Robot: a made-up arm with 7 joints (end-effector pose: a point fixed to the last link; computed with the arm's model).
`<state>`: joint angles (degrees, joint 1 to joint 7).
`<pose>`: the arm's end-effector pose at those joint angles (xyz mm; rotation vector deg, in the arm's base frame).
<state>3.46 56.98 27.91 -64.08 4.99 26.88 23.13</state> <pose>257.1 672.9 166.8 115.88 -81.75 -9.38</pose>
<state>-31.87 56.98 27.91 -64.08 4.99 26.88 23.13</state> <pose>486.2 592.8 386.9 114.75 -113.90 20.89</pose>
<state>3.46 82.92 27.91 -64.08 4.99 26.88 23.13</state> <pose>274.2 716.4 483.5 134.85 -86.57 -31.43</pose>
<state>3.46 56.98 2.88 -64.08 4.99 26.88 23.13</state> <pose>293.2 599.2 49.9 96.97 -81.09 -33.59</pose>
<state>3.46 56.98 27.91 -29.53 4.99 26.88 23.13</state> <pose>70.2 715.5 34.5 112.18 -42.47 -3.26</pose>
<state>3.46 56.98 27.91 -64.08 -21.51 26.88 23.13</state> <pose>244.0 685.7 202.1 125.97 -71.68 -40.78</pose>
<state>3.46 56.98 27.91 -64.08 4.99 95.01 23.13</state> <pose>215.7 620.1 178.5 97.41 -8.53 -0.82</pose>
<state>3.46 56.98 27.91 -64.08 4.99 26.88 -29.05</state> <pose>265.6 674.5 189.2 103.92 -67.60 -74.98</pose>
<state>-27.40 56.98 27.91 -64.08 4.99 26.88 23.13</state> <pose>465.8 605.4 352.3 115.43 -109.95 16.78</pose>
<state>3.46 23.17 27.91 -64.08 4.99 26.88 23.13</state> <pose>243.7 419.5 -161.2 89.24 -72.14 14.79</pose>
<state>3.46 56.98 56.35 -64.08 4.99 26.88 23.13</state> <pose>150.2 734.7 271.6 133.91 -78.48 21.62</pose>
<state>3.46 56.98 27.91 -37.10 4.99 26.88 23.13</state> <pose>115.5 716.7 59.5 113.62 -50.91 -4.55</pose>
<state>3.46 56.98 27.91 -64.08 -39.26 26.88 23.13</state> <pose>241.1 686.4 228.7 129.90 -62.56 -62.25</pose>
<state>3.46 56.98 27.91 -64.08 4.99 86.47 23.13</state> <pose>217.6 627.7 174.1 100.97 -17.17 -1.83</pose>
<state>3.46 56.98 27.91 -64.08 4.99 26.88 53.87</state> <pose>260.7 666.7 154.3 113.51 -83.52 30.84</pose>
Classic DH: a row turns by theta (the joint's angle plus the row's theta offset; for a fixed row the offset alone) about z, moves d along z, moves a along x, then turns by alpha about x. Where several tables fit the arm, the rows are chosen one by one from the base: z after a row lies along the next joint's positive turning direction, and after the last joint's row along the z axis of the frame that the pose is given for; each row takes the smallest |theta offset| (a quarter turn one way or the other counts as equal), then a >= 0, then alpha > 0; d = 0 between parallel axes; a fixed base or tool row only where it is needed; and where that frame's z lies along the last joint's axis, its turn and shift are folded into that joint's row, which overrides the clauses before.
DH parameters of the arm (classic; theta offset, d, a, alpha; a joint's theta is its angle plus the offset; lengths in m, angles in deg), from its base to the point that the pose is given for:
base (fixed): 0 0.4293 0.0039 -70
joint 1: -90 0.0022 0.0048 -90
joint 2: 70 -0.0061 0.0093 90
joint 3: 90 -0.431 0.0412 -90
joint 4: 0 0.0085 -0.0264 90
joint 5: 0 -0.3605 -0.0275 -90
joint 6: 0 -0.0078 -0.0226 90
joint 7: -75.02 -0.044 -0.0257 67.21
tool (fixed): 38.32 0.0101 0 0

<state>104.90 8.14 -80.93 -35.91 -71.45 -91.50 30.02</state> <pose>-675.3 -446.8 423.4 -60.44 -65.08 72.42</pose>
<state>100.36 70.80 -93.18 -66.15 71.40 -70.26 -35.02</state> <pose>-682.7 180.8 639.8 12.88 -40.99 -46.13</pose>
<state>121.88 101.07 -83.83 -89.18 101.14 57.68 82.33</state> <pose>-362.9 246.2 807.9 64.60 150.81 -45.21</pose>
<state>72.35 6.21 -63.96 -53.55 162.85 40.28 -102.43</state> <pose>-466.6 -354.1 -24.3 0.58 -34.23 43.35</pose>
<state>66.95 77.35 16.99 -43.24 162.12 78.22 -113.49</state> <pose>-149.0 712.5 265.4 35.57 -96.41 -31.86</pose>
